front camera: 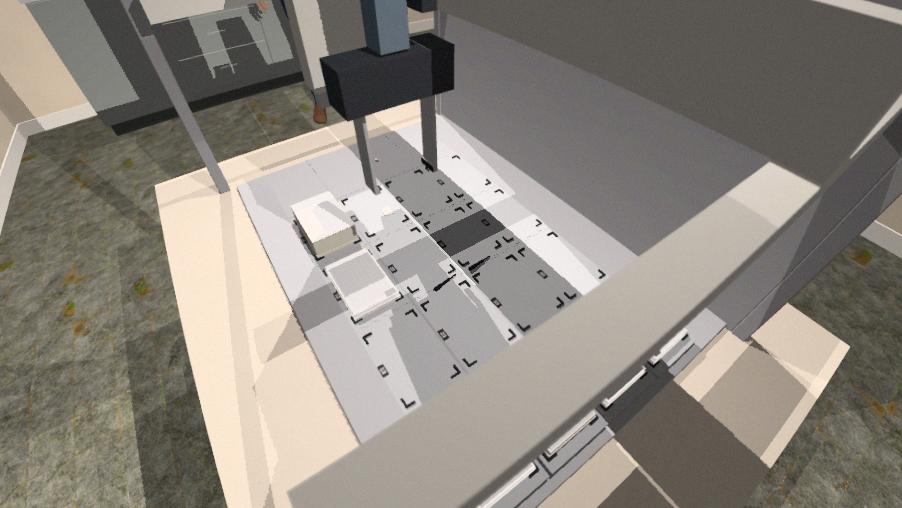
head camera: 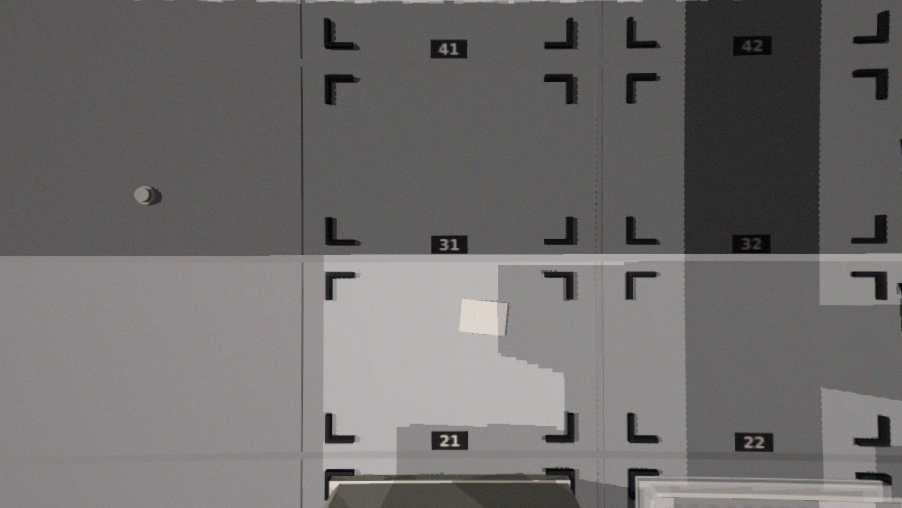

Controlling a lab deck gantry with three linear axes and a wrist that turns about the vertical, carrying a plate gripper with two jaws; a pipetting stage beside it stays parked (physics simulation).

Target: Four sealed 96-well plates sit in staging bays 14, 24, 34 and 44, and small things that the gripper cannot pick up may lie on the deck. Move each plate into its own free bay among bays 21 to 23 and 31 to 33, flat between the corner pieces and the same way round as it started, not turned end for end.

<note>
In view: the gripper (front camera: 402,177), a tall pale box (front camera: 327,228), a small white square (head camera: 484,317) and a bay 21 (head camera: 385,357).
The bay 21 also shows in the front camera view (front camera: 364,204).
</note>
